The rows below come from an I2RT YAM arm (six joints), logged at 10 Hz.
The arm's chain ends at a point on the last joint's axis. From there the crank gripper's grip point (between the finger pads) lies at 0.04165 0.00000 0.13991 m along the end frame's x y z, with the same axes.
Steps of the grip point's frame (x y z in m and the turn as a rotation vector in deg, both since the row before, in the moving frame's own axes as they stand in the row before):
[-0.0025 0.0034 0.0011 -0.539 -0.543 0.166]
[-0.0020 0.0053 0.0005 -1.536 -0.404 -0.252]
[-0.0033 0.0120 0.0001 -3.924 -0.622 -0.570]
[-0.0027 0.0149 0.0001 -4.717 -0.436 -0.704]
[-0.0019 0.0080 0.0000 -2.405 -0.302 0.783]
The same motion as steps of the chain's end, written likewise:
[-0.0012 0.0020 0.0007 -0.539 -0.543 0.166]
[-0.0010 0.0017 0.0003 -1.536 -0.404 -0.252]
[-0.0018 0.0028 0.0000 -3.924 -0.622 -0.570]
[-0.0017 0.0039 0.0002 -4.717 -0.436 -0.704]
[-0.0011 0.0016 -0.0001 -2.405 -0.302 0.783]

